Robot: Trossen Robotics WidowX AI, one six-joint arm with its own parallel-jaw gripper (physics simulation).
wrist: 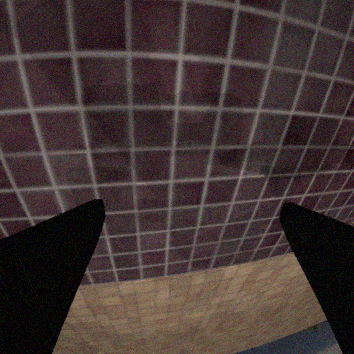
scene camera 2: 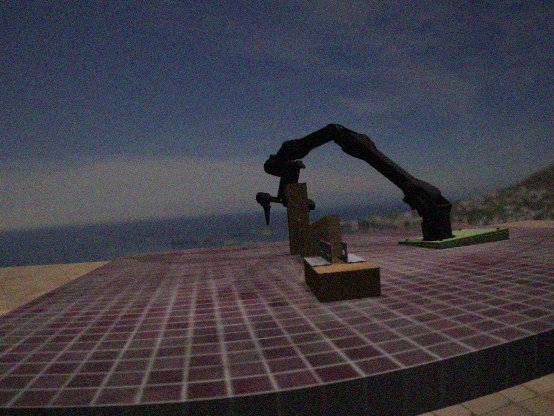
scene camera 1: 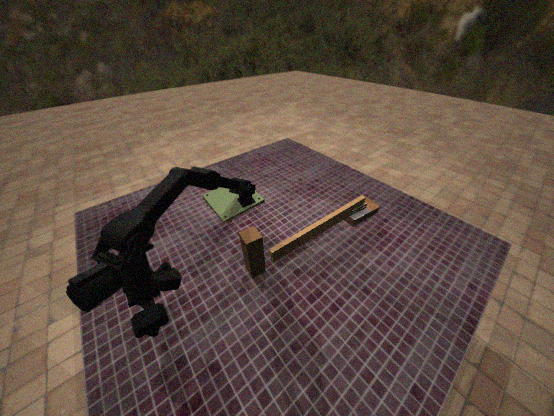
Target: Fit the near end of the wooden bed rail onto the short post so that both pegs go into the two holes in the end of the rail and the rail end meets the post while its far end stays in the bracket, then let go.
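The wooden bed rail (scene camera 1: 315,227) (scene camera 2: 327,231) is upright on its narrow edge. Its far end is at the metal-plated bracket (scene camera 1: 363,213) (scene camera 2: 342,282), between the two upright plates in scene camera 2. Its near end is beside the short post (scene camera 1: 253,255) (scene camera 2: 297,217), with a small gap in scene camera 1. The post stands upright. The pegs and holes cannot be made out. My gripper (scene camera 1: 159,300) (wrist: 194,209) is open and empty, its fingers spread wide, above the mat on the post's other side from the rail. In scene camera 2 the post partly hides it.
The arm arches from its green base plate (scene camera 1: 220,202) (scene camera 2: 472,238) to the gripper, passing beside the post. A purple tiled mat (scene camera 1: 325,320) (scene camera 2: 200,340) (wrist: 155,125) lies under everything. Tan paving (scene camera 1: 40,160) (wrist: 175,310) surrounds it.
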